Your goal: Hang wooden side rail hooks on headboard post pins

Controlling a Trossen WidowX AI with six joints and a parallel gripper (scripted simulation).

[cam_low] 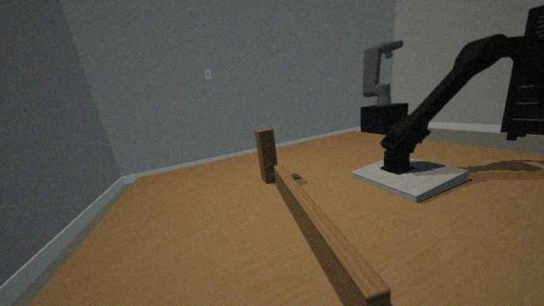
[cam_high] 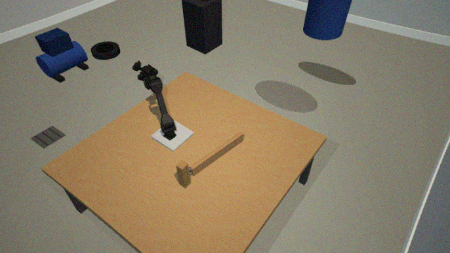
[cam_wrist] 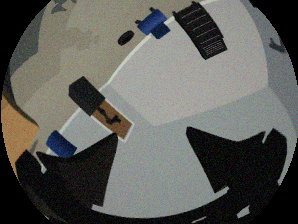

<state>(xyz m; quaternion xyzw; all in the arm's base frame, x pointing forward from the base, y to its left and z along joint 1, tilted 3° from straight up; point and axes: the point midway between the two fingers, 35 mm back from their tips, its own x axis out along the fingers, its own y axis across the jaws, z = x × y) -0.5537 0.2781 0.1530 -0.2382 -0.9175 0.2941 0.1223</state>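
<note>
Now: gripper tip 92 cm short of the wooden headboard post, 49 cm to the left of it and 13 cm above it.
</note>
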